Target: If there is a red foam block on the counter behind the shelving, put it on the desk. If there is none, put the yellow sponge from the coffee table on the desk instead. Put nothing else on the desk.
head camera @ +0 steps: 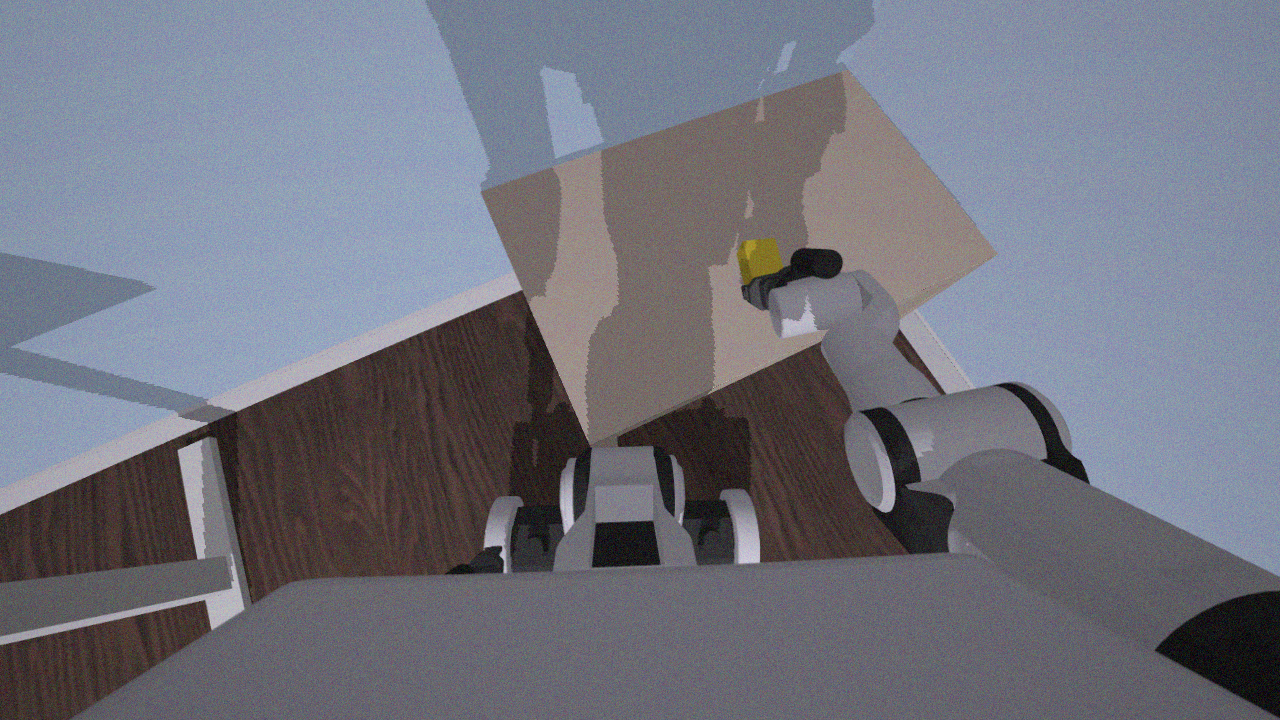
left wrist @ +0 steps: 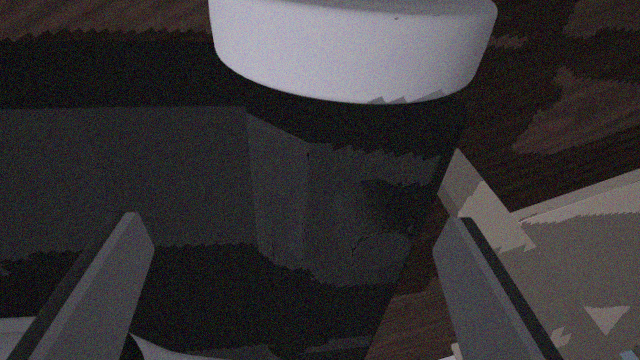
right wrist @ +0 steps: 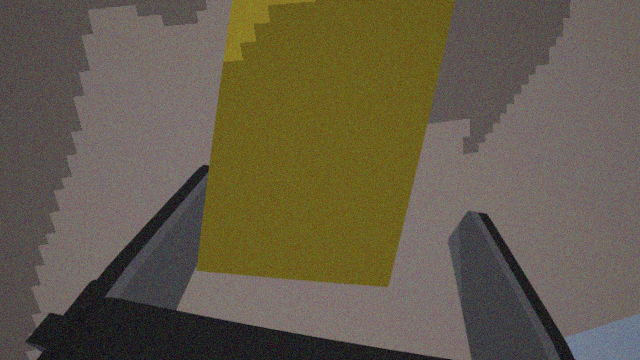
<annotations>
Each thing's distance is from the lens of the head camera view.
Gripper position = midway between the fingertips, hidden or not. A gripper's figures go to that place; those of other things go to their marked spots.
my left gripper (head camera: 496, 579): 93 cm
my right gripper (head camera: 773, 284): 85 cm
yellow sponge (head camera: 760, 257): 84 cm
</annotations>
